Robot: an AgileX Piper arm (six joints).
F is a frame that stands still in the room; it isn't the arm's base.
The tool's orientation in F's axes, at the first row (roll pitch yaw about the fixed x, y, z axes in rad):
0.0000 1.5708 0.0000
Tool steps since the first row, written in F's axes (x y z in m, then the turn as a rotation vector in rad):
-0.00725 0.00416 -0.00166 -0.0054 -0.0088 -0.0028
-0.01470 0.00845 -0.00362 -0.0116 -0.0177 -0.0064
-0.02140 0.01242 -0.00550 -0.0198 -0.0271 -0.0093
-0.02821 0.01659 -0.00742 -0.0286 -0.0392 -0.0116
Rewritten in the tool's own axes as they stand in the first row. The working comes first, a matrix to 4 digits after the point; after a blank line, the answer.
The tool's axes in the first row as the columns of a matrix, in F's axes (used below as rounded here):
0.0000 0.0000 1.0000
0.0000 1.0000 0.0000
-1.0000 0.0000 0.0000

0.00166 0.00416 -0.00725 0.0028 -0.0088 -0.0054
0.00362 0.00845 -0.01470 0.0064 -0.0177 -0.0116
0.00550 0.01242 -0.02140 0.0093 -0.0271 -0.0198
0.00742 0.01659 -0.02821 0.0116 -0.0392 -0.0286

